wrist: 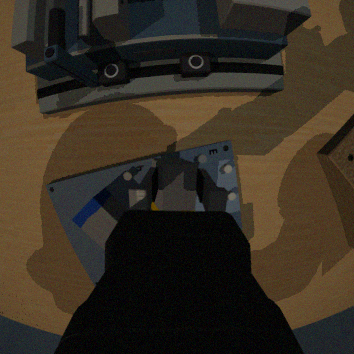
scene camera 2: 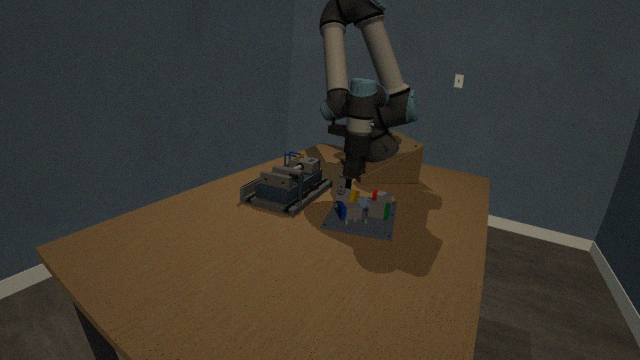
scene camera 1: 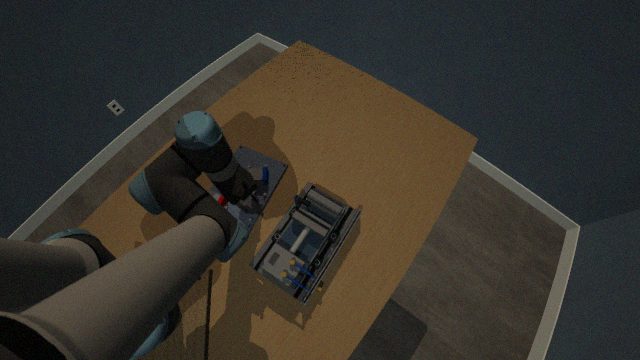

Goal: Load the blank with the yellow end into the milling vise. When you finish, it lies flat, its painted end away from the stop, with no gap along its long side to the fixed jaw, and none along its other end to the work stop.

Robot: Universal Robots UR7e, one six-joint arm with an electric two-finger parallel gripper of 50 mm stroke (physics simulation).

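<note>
My gripper (scene camera 1: 256,201) (scene camera 2: 346,190) (wrist: 176,177) points down over the grey-blue plate (scene camera 2: 370,231) (wrist: 65,199) and is shut on the grey blank with the yellow end (scene camera 2: 354,195) (wrist: 177,196). A finger stands on each side of its grey body. In the wrist view its yellow end is mostly hidden behind the gripper body, and I cannot tell whether the blank touches the plate. The milling vise (scene camera 1: 311,220) (scene camera 2: 274,193) (wrist: 240,49) stands apart from the plate. Its jaws are separated, and a dark upright arm (scene camera 2: 300,186) (wrist: 70,65) stands at its side.
A blue-ended blank (scene camera 1: 265,174) (scene camera 2: 342,211) (wrist: 90,208) stands close to the gripper on the plate. Red-ended (scene camera 1: 221,199) (scene camera 2: 375,195) and green-ended (scene camera 2: 387,211) blanks and several light pegs are also there. Blue handles (scene camera 1: 302,270) rise from the vise's far end. The wooden robot plinth (scene camera 2: 400,167) (wrist: 341,195) stands nearby.
</note>
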